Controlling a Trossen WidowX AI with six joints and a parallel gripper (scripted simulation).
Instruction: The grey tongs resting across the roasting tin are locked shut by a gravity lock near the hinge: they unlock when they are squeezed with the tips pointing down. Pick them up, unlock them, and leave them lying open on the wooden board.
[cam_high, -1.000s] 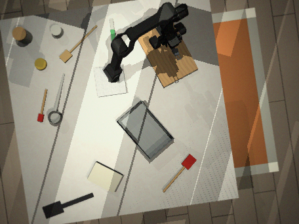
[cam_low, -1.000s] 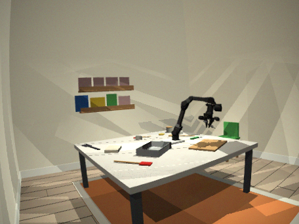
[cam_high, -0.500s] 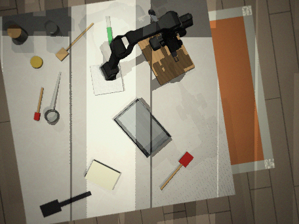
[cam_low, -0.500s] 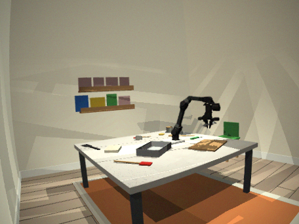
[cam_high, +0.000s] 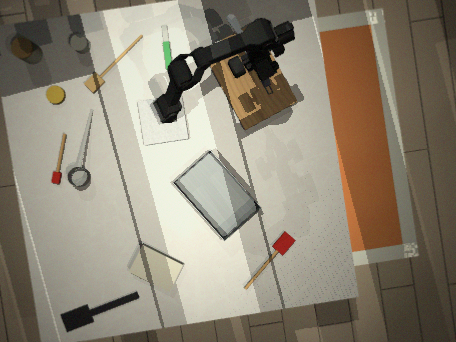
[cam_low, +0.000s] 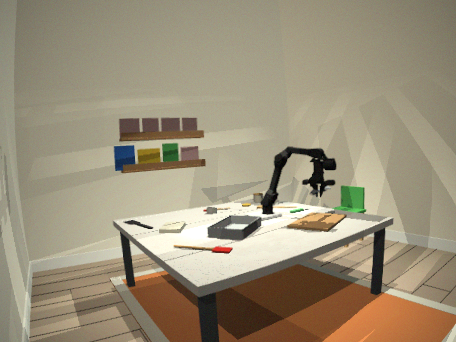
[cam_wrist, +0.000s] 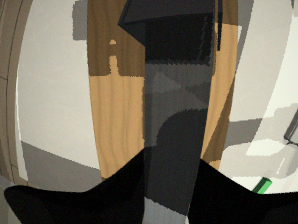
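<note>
Now: gripper tip 140 mm above the wooden board. From my gripper tip the other things lie so: beige block 740 mm ahead, 430 mm to the right, 140 mm below; then red spatula 730 mm ahead, 140 mm below, 40 mm to the left; then roasting tin 460 mm ahead, 160 mm to the right, 120 mm below.
</note>
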